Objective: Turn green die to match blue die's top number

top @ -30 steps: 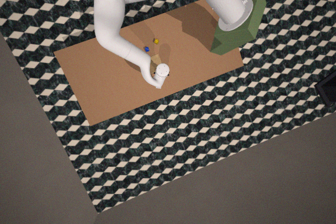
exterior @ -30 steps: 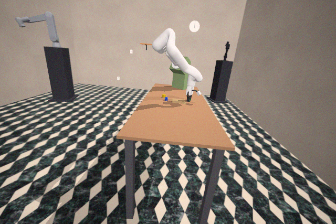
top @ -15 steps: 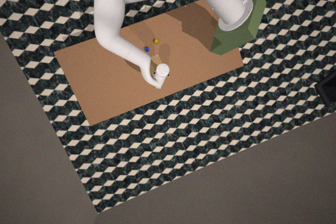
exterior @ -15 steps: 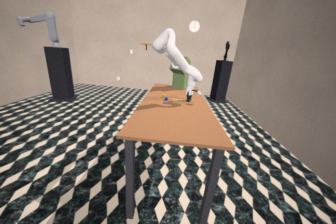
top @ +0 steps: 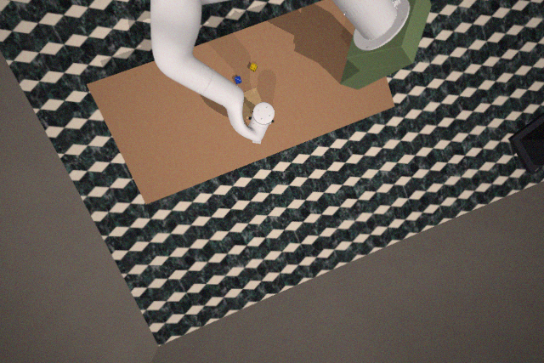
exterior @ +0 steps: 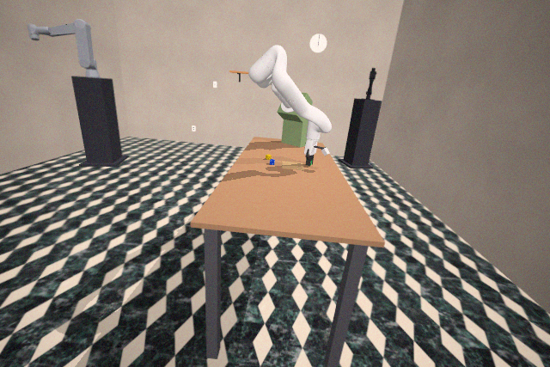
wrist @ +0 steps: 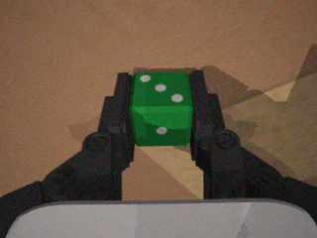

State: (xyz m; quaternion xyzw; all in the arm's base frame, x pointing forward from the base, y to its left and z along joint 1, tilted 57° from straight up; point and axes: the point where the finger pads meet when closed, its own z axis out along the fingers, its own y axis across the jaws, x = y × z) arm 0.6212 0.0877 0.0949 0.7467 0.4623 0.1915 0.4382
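My hand is 110 mm to the left of the tan mat and 30 mm above it. Round my hand: green die (10 mm below); blue die (240 mm to the right, 30 mm behind, 10 mm below); yellow die (250 mm to the right, 140 mm behind, 10 mm below).
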